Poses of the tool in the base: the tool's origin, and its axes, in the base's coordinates. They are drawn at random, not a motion.
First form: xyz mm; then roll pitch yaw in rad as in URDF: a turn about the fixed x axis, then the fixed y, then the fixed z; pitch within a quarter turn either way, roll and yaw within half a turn.
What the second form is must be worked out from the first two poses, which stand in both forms.
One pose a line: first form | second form
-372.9, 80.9, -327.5, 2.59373, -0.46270, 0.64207 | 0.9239, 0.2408, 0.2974, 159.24, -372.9, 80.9, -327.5
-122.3, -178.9, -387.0, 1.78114, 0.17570, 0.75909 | 0.8796, 0.4256, 0.2124, 105.22, -122.3, -178.9, -387.0
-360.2, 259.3, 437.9, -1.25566, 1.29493, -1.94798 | 0.1861, 0.8767, -0.4435, 98.03, -360.2, 259.3, 437.9
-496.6, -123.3, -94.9, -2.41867, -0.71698, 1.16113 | -0.7469, -0.6567, -0.1043, 125.62, -496.6, -123.3, -94.9
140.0, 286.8, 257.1, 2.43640, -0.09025, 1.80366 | 0.6036, 0.7379, 0.3019, 159.17, 140.0, 286.8, 257.1
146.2, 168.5, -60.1, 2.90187, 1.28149, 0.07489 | 0.7982, 0.1019, -0.5936, 166.45, 146.2, 168.5, -60.1
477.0, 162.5, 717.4, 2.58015, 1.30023, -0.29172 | 0.7882, 0.0552, -0.6130, 164.64, 477.0, 162.5, 717.4
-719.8, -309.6, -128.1, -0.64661, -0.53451, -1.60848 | -0.4798, 0.0574, -0.8755, 109.95, -719.8, -309.6, -128.1
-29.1, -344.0, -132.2, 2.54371, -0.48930, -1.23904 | 0.7670, -0.6412, 0.0242, 136.93, -29.1, -344.0, -132.2
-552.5, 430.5, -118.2, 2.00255, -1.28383, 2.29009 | -0.5966, -0.5011, -0.6268, 147.38, -552.5, 430.5, -118.2
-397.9, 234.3, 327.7, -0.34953, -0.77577, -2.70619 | -0.4020, 0.0774, -0.9124, 164.75, -397.9, 234.3, 327.7
